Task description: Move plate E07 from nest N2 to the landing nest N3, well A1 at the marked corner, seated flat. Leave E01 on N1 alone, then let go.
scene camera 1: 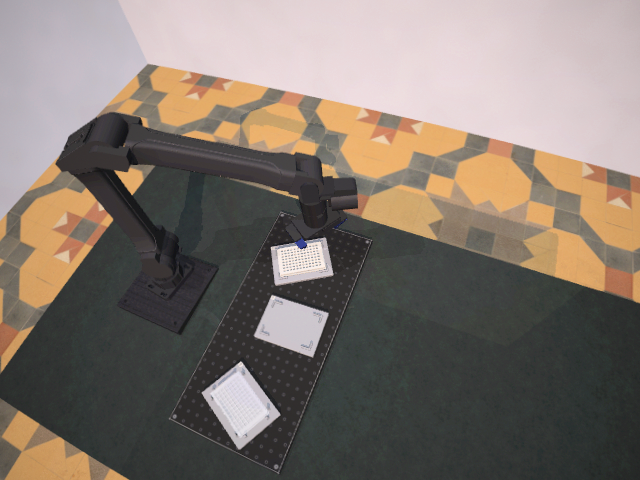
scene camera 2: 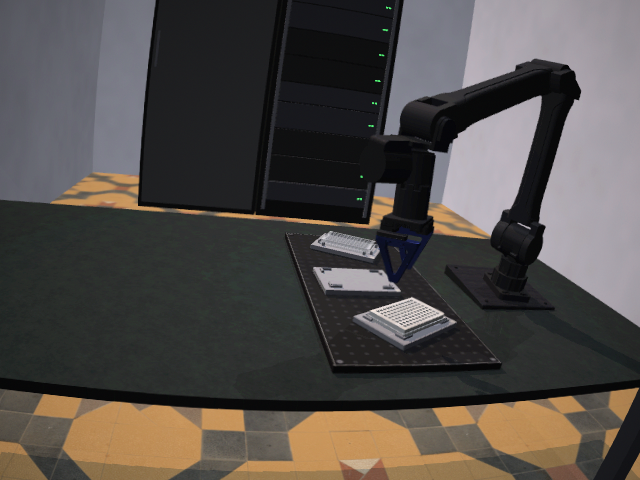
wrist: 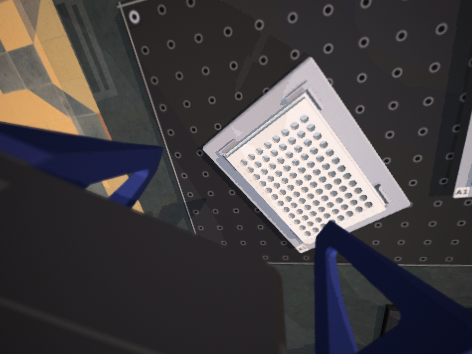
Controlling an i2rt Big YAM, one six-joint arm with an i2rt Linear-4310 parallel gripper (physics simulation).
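A cream 96-well plate (scene camera 1: pixel 302 259) (scene camera 2: pixel 407 315) (wrist: pixel 305 175) sits in a grey nest (scene camera 1: pixel 303 280) (scene camera 2: pixel 361 321) (wrist: pixel 340 120) at one end of the board. The middle nest (scene camera 1: pixel 292 325) (scene camera 2: pixel 356 281) (wrist: pixel 465 170) is empty, with corner guides and an A1 mark. A clear-white plate (scene camera 1: pixel 239 403) (scene camera 2: pixel 348 240) sits in the nest (scene camera 1: pixel 271 414) (scene camera 2: pixel 336 252) at the other end. Plate names are not legible. My gripper (scene camera 1: pixel 321 233) (scene camera 2: pixel 403 272) (wrist: pixel 244 195) is open and empty, pointing down above the board, its fingers higher than the cream plate. In the wrist view one fingertip overlaps the nest's A1 end.
All three nests stand on a black perforated board (scene camera 1: pixel 351 258) (scene camera 2: pixel 372 356) (wrist: pixel 225 30) on a dark green table (scene camera 1: pixel 439 361) (scene camera 2: pixel 155 310). The arm's base plate (scene camera 1: pixel 191 304) (scene camera 2: pixel 480 294) stands beside the board. A dark cabinet (scene camera 2: pixel 206 103) and a server rack stand behind the table.
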